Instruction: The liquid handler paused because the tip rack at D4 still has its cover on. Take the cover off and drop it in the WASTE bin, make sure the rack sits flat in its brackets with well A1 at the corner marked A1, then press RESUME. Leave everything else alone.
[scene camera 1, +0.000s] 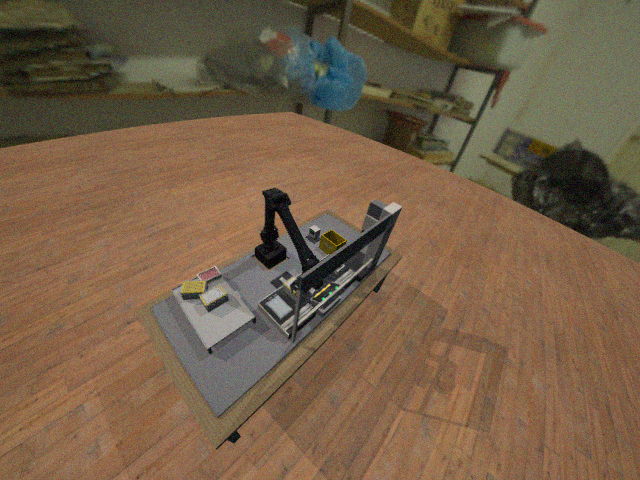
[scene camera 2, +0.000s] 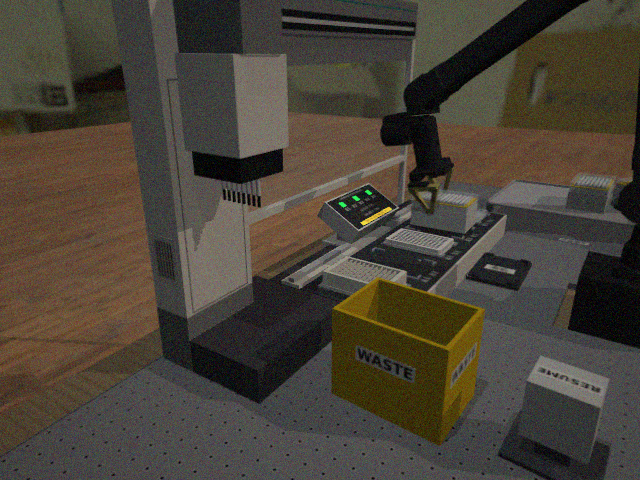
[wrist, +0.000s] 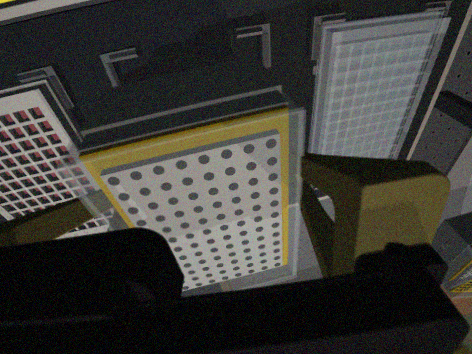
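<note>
My gripper is shut on the clear cover, one finger on each side. The tip rack, with a white dotted top and yellow rim, is inside the cover. Both look slightly raised from the deck, but the underside is hidden. The A1 mark cannot be read. In the scene camera 1 view the gantry hides the gripper. The yellow WASTE bin stands apart from the deck. The RESUME box stands beside it.
A clear-lidded plate lies right of the rack, and a pink-welled plate left. A tilted screen, a pipette head and a gantry beam stand around the deck. Spare racks are on a raised shelf.
</note>
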